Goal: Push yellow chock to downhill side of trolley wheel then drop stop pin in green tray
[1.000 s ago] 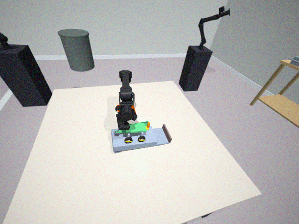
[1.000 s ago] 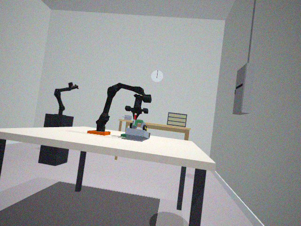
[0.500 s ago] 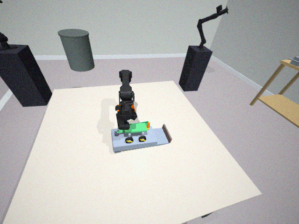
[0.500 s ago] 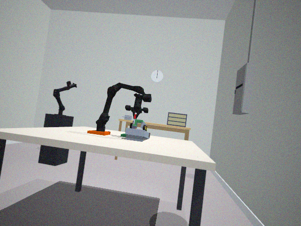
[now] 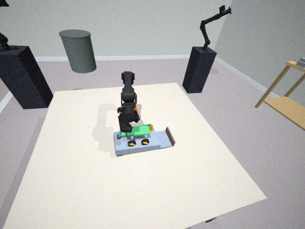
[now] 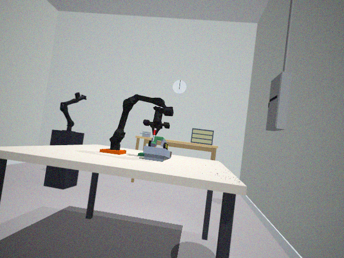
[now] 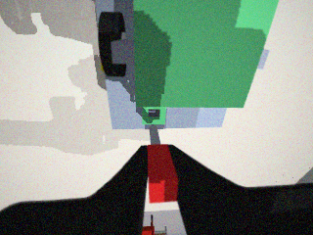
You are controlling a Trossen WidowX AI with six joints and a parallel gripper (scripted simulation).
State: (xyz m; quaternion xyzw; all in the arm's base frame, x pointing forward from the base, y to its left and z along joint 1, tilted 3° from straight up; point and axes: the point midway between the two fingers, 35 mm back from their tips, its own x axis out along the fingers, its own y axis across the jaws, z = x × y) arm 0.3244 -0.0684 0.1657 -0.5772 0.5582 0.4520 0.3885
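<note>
Right now the yellow chock is 190 mm to the left of my gripper tip, 90 mm below it and 40 mm behind it. Round my gripper tip: green-bodied trolley: 100 mm to the left, 60 mm below, 20 mm ahead; then grey ramp: 120 mm below, 100 mm to the left, 20 mm ahead; then stop pin: right at my gripper tip.
</note>
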